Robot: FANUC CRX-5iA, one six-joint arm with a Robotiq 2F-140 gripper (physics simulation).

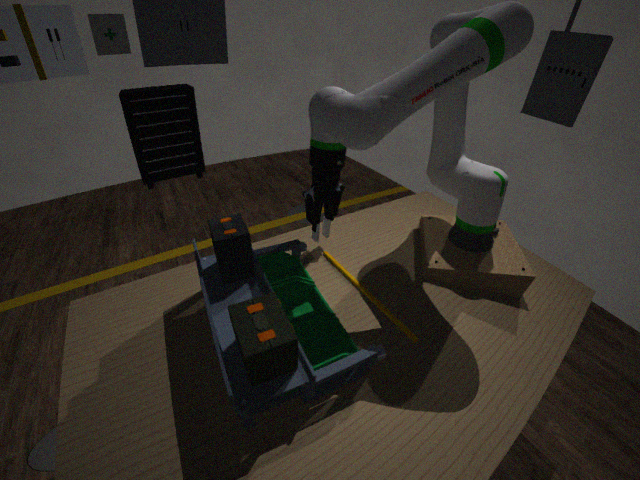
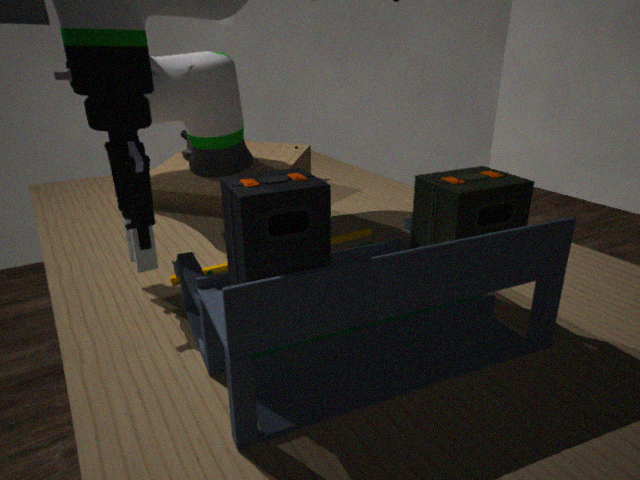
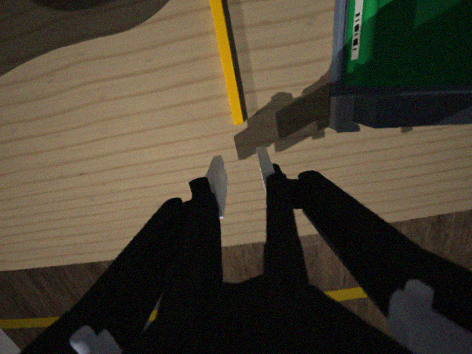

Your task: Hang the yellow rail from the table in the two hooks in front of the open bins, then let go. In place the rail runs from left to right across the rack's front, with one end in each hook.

Scene:
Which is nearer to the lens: the olive case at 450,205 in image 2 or the dark box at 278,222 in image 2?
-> The dark box.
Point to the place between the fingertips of my gripper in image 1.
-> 320,237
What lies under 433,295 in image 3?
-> My gripper.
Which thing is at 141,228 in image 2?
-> My gripper.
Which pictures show the olive case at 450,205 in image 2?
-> Image 1 and image 2 only.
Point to a dark box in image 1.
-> At 231,239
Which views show the dark box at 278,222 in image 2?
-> Image 1 and image 2 only.

